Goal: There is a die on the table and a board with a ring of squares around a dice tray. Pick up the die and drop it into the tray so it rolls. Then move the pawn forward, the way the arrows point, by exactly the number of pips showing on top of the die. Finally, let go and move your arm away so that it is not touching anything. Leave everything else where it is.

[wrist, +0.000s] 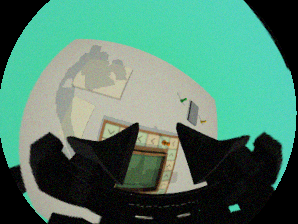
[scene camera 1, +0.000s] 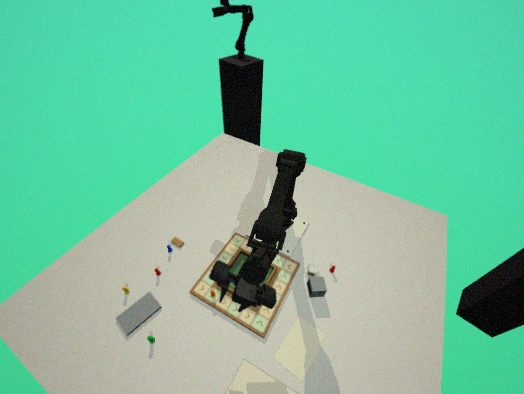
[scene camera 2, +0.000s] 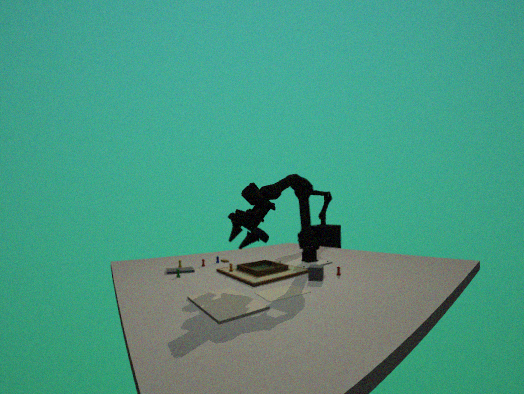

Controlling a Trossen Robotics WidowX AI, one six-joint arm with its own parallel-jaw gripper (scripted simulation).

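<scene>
Scene camera 1 gives me my gripper (scene camera 1: 229,306), which is open and holds nothing, and a grey slab (scene camera 1: 141,311). In the wrist view I find my gripper again (wrist: 157,125), together with a tray (wrist: 142,172). Scene camera 2 shows the gripper (scene camera 2: 234,245) too.
</scene>
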